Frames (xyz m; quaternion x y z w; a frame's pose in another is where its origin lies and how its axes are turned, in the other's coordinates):
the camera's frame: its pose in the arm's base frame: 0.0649 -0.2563 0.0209 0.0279 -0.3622 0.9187 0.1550
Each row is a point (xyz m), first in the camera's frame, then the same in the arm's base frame.
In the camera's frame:
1: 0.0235 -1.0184 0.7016
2: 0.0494 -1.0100 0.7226
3: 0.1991 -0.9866 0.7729
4: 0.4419 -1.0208 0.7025
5: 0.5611 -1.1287 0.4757
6: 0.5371 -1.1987 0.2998
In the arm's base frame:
1: 0.3104 -0.0208 1.2101
2: 0.2819 -0.0339 1.2243
3: 0.1294 -0.0443 1.2704
4: -0.0866 0.0909 1.2808
5: -0.1531 0.3498 1.2042
6: -0.0982 0.5103 1.1168

